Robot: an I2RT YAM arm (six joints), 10 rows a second.
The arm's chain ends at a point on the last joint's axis. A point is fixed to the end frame.
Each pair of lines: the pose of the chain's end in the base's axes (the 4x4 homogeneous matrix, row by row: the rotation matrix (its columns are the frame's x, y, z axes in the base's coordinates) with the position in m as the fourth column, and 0 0 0 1 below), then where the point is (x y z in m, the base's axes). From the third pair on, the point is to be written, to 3 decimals.
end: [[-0.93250 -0.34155 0.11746 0.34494], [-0.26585 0.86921 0.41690 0.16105], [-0.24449 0.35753 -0.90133 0.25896], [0 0 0 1]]
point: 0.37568 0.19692 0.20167
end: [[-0.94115 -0.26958 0.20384 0.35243], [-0.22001 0.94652 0.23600 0.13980], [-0.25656 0.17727 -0.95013 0.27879], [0 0 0 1]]
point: 0.38946 0.16188 0.21834
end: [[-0.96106 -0.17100 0.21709 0.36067], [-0.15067 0.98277 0.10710 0.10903], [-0.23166 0.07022 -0.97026 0.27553], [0 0 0 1]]
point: 0.399 0.120 0.213
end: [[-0.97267 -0.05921 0.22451 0.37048], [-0.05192 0.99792 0.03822 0.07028], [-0.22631 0.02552 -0.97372 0.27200], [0 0 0 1]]
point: 0.410 0.074 0.209
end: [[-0.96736 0.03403 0.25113 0.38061], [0.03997 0.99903 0.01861 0.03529], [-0.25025 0.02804 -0.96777 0.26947], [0 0 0 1]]
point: 0.422 0.036 0.208
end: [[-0.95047 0.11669 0.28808 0.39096], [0.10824 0.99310 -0.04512 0.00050], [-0.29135 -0.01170 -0.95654 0.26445], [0 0 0 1]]
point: 0.434 -0.005 0.204
